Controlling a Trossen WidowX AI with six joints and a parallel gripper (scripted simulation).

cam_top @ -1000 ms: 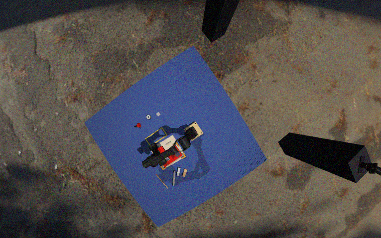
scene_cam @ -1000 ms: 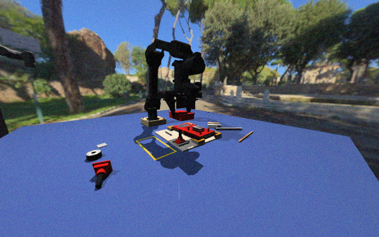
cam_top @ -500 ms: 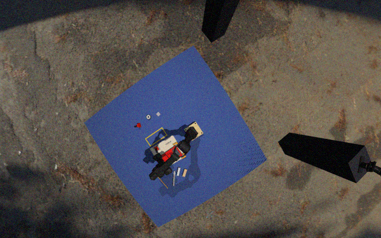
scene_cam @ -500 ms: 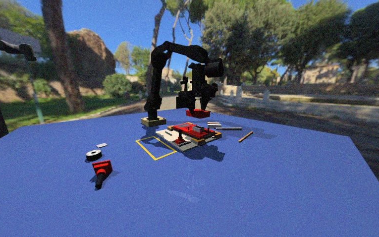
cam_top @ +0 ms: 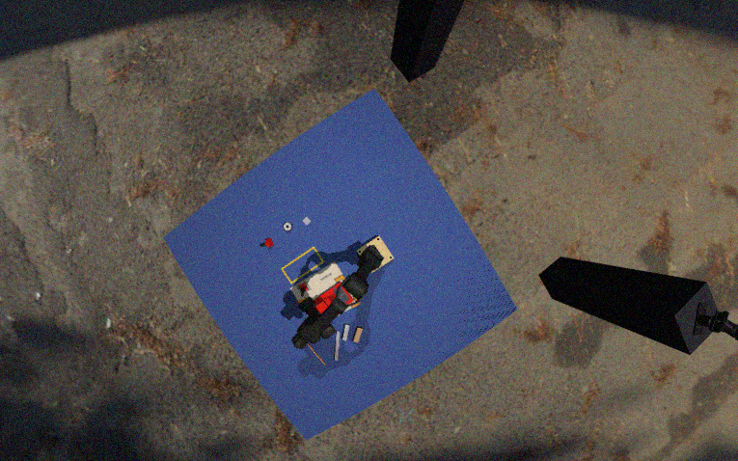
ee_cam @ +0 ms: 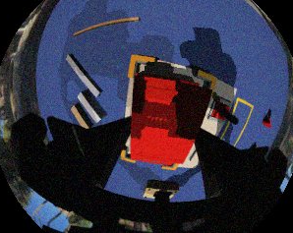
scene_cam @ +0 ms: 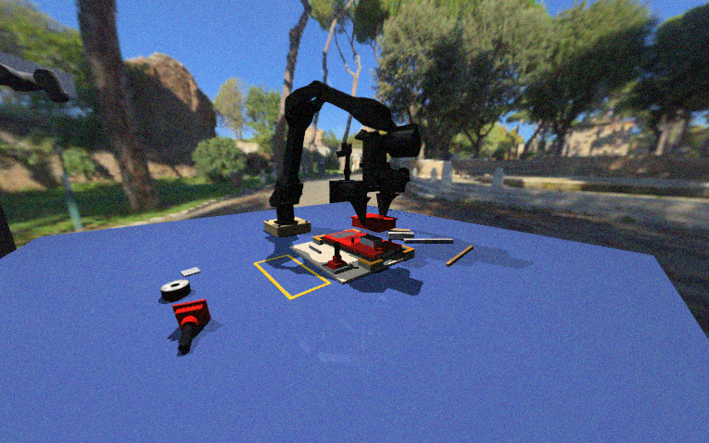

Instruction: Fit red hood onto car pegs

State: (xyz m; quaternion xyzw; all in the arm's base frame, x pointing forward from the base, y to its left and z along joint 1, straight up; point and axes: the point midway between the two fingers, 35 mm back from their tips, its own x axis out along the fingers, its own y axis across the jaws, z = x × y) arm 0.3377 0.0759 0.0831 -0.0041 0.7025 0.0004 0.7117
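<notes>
My gripper tip is 10 mm past the grey engine block and 60 mm above it. The rest, counted from my gripper tip: red hood (right at my gripper tip); then grey plate (180 mm behind, 370 mm to the right, 80 mm below); then wooden stick (170 mm ahead, 150 mm to the left, 80 mm below).
</notes>
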